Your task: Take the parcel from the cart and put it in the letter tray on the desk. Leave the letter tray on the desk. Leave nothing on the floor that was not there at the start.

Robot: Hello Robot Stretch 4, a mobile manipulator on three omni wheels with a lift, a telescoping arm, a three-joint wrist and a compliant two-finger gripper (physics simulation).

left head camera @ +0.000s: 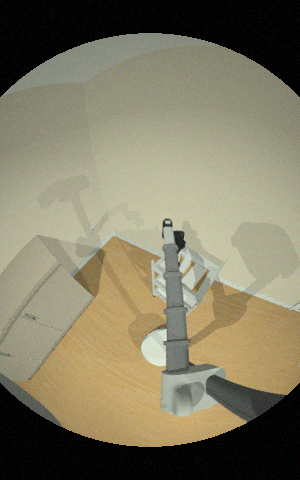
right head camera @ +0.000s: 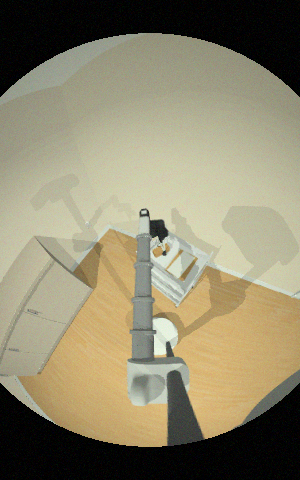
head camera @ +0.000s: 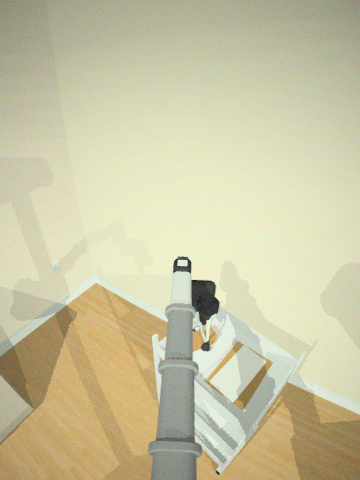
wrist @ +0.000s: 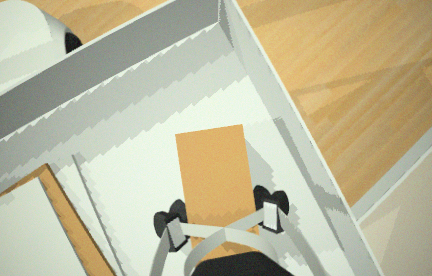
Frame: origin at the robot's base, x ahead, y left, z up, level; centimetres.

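Where they show: gripper, fingertip midpoint: (right head camera: 161, 251) (head camera: 200, 342) (wrist: 220, 208); robot's base, link origin: (left head camera: 161, 346) (right head camera: 157, 334).
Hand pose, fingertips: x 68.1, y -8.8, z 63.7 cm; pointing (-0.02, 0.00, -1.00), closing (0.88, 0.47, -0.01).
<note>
Things, the pixels of their top centre, and the offset from my fingertips.
- orange-brown parcel, top centre: (wrist: 221, 213) (head camera: 200, 336) (right head camera: 160, 248) dz +5.0, dx -0.3, dy +0.6 cm
- white panel, top centre: (head camera: 239, 371) (right head camera: 180, 263) (left head camera: 193, 275) dz +1.1, dx -13.2, dy -14.1 cm
The orange-brown parcel (wrist: 215, 170) (right head camera: 158, 249) is a box lying flat in the white cart (wrist: 120, 55) (right head camera: 172, 290) (left head camera: 207, 285), near the side wall. My gripper (wrist: 220, 208) has one black fingertip pad against each long side of the parcel. It is shut on the parcel, close to the parcel's near end, which the gripper's dark body partly hides. In the head camera view the gripper (head camera: 201, 338) reaches down into the cart (head camera: 275, 385) beside the arm. I cannot tell whether the parcel is lifted off the cart's surface. The desk and the letter tray do not show.
A white panel (wrist: 25, 225) (head camera: 237, 372) with wood-coloured strips beside it shows in the cart. Walls stand close behind the cart. A beige cabinet (left head camera: 45, 310) (right head camera: 45, 320) stands at the left. A white round thing (left head camera: 155, 346) (right head camera: 165, 336) is low beside the arm.
</note>
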